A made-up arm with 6 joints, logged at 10 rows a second.
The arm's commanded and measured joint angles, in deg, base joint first. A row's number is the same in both.
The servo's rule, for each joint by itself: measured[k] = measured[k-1] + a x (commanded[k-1-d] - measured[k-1]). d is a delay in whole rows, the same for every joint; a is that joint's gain. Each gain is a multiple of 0.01, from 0.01 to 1. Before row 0 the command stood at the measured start. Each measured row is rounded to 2 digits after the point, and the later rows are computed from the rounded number. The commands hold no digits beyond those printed.
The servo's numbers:
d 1
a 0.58 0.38 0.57 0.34 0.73 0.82
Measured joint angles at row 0:
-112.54 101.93 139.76 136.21 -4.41 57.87
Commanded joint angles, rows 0 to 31:
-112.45 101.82 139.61 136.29 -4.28 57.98
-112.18 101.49 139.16 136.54 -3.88 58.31
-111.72 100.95 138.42 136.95 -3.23 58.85
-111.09 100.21 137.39 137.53 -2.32 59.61
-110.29 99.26 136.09 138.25 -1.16 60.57
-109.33 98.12 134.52 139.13 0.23 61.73
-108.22 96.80 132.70 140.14 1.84 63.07
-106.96 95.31 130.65 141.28 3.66 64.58
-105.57 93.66 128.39 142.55 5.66 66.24
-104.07 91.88 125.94 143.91 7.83 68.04
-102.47 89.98 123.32 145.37 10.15 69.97
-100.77 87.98 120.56 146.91 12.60 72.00
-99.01 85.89 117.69 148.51 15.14 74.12
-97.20 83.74 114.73 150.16 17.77 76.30
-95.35 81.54 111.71 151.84 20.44 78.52
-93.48 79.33 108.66 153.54 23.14 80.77
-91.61 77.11 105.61 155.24 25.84 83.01
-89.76 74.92 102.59 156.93 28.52 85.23
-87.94 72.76 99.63 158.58 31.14 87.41
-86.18 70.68 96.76 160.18 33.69 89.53
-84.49 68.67 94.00 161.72 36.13 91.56
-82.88 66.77 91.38 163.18 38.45 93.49
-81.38 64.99 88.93 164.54 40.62 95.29
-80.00 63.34 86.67 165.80 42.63 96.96
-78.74 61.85 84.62 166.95 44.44 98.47
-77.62 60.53 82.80 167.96 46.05 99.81
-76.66 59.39 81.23 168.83 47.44 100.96
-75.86 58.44 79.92 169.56 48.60 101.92
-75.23 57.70 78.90 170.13 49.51 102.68
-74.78 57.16 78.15 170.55 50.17 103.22
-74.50 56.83 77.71 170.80 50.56 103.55
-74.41 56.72 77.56 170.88 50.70 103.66
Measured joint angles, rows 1 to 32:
-112.54 101.93 139.76 136.21 -4.41 57.87
-112.49 101.89 139.67 136.24 -4.32 57.96
-112.31 101.74 139.38 136.34 -4.00 58.25
-111.97 101.44 138.83 136.55 -3.44 58.74
-111.46 100.97 138.01 136.88 -2.62 59.45
-110.78 100.32 136.92 137.35 -1.55 60.37
-109.94 99.48 135.55 137.96 -0.25 61.49
-108.94 98.46 133.93 138.70 1.28 62.79
-107.79 97.26 132.06 139.58 3.02 64.26
-106.50 95.89 129.97 140.59 4.95 65.88
-105.09 94.37 127.67 141.72 7.05 67.65
-103.57 92.70 125.19 142.96 9.31 69.55
-101.95 90.91 122.55 144.30 11.71 71.56
-100.24 89.00 119.78 145.73 14.21 73.66
-98.48 87.00 116.90 147.24 16.81 75.82
-96.66 84.93 113.94 148.80 19.46 78.03
-94.82 82.80 110.93 150.41 22.15 80.28
-92.96 80.64 107.90 152.05 24.84 82.52
-91.10 78.47 104.87 153.71 27.53 84.74
-89.27 76.30 101.88 155.37 30.17 86.93
-87.48 74.16 98.96 157.01 32.74 89.06
-85.75 72.07 96.13 158.61 35.21 91.11
-84.09 70.06 93.42 160.16 37.58 93.06
-82.52 68.13 90.86 161.65 39.80 94.89
-81.06 66.31 88.47 163.06 41.87 96.59
-79.71 64.62 86.28 164.38 43.75 98.13
-78.50 63.07 84.30 165.60 45.43 99.51
-77.43 61.67 82.55 166.70 46.90 100.70
-76.52 60.44 81.05 167.67 48.14 101.70
-75.77 59.40 79.82 168.51 49.14 102.50
-75.20 58.55 78.87 169.20 49.89 103.09
-74.79 57.90 78.21 169.74 50.38 103.47

